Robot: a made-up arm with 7 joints. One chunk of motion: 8 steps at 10 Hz.
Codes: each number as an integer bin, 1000 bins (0 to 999) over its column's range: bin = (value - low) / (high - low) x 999, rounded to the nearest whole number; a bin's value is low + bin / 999 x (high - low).
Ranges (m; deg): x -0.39..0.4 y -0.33..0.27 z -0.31..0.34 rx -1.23..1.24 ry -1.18..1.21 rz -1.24..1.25
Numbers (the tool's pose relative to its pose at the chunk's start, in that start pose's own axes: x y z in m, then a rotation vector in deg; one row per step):
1: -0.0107 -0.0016 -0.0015 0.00 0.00 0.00
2: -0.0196 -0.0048 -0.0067 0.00 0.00 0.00
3: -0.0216 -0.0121 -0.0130 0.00 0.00 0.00
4: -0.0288 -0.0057 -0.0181 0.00 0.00 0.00
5: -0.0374 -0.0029 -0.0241 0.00 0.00 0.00
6: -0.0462 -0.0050 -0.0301 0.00 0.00 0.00
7: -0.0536 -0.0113 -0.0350 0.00 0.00 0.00
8: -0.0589 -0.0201 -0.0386 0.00 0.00 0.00
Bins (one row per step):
1: 480 547 474 497 493 497
2: 468 541 466 497 493 497
3: 466 529 456 497 493 497
4: 457 540 449 497 493 497
5: 446 545 439 497 493 497
6: 435 541 430 497 493 497
7: 425 531 423 497 493 497
8: 419 516 417 497 493 497

